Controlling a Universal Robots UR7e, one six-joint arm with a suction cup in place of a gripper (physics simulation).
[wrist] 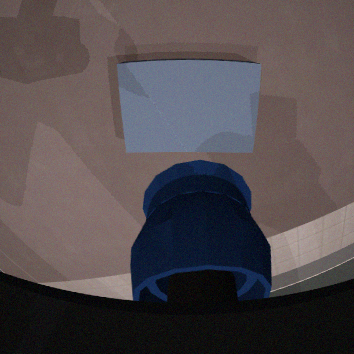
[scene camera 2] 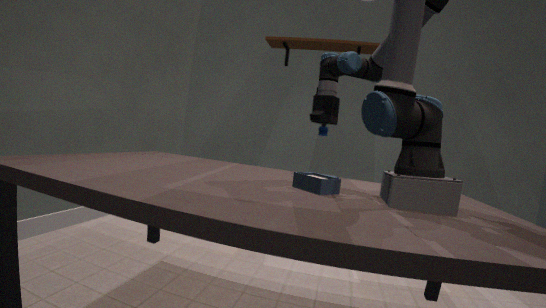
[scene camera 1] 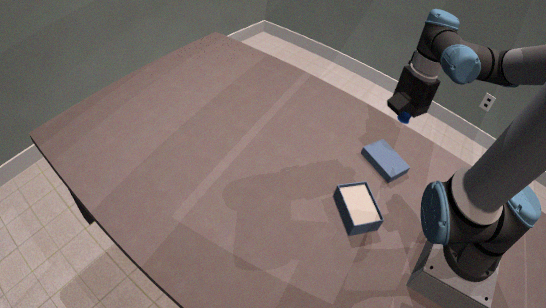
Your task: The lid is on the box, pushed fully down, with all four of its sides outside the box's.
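Observation:
The blue-grey lid lies flat on the table, closed side up, apart from the box and nearer the table's back edge. The dark blue box stands upright and open on the table, with a cream filling showing inside it. In scene camera 2 the box hides most or all of the lid. My suction cup hangs high above the table, beyond the lid on the side away from the box. It is off and open, with no object on it.
The arm's grey base block stands on the table, to the right of the box. A wooden shelf is on the wall behind the arm. The table's back edge runs below the suction cup in scene camera 1.

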